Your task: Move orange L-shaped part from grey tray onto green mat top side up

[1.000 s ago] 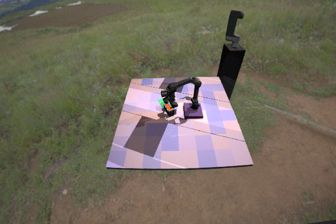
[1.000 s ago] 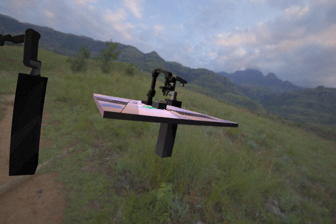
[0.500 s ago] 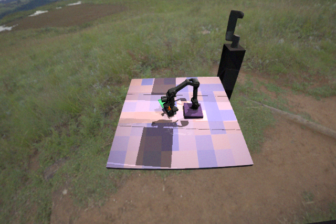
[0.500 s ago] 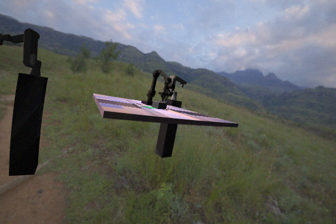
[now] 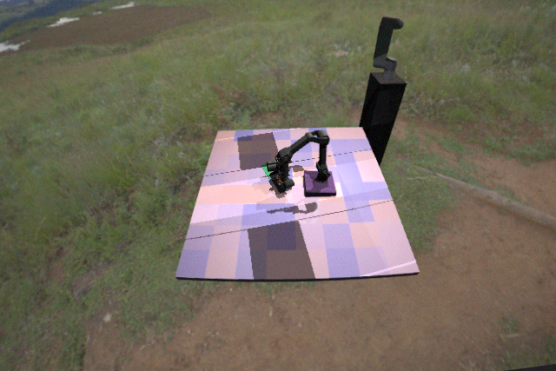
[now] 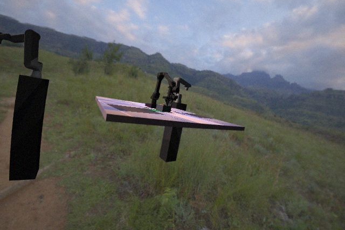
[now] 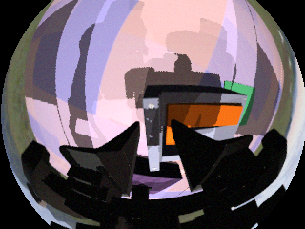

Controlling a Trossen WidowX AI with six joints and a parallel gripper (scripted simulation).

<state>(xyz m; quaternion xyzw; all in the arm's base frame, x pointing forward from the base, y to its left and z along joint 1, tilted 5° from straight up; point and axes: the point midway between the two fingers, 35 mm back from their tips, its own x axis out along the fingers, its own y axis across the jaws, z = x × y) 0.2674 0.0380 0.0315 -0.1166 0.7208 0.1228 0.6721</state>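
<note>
Now: gripper tip 1 cm short of the orange L-shaped part, 5 cm to the left of it and 1 cm above it. Also, from my gripper tip: green mat (7 cm ahead, 21 cm to the right, 7 cm below).
</note>
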